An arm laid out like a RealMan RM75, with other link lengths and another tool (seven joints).
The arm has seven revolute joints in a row. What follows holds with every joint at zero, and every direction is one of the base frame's.
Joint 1 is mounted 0.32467 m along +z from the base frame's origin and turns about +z.
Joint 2 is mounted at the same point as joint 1 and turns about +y.
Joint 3 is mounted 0.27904 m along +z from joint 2 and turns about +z.
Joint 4 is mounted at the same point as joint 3 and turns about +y.
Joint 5 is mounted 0.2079 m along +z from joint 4 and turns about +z.
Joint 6 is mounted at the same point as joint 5 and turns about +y.
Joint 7 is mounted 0.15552 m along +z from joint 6 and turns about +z.
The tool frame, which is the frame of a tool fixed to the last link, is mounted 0.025 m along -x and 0.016 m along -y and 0.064 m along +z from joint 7; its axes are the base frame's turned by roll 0, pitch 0.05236 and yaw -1.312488 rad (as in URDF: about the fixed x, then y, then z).
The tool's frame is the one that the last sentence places.
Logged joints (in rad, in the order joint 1, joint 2, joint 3, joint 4, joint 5, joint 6, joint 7), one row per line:
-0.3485 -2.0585 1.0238 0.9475 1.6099 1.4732 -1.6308
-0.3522 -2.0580 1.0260 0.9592 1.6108 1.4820 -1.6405
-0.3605 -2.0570 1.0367 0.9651 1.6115 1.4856 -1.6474
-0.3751 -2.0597 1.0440 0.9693 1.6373 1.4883 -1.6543
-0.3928 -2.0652 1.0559 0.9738 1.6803 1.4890 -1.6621
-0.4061 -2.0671 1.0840 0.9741 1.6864 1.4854 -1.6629
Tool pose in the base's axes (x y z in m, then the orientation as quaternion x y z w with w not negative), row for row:
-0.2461 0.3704 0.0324 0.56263 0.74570 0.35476 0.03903
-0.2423 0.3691 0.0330 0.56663 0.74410 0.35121 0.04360
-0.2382 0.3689 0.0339 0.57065 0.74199 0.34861 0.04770
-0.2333 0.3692 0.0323 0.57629 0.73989 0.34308 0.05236
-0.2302 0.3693 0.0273 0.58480 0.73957 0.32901 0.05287
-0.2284 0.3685 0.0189 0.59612 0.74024 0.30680 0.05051
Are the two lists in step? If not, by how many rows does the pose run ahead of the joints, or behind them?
The pose runs 1 row behind the joints: the pose in row i belongs to the joints in row i - 1.
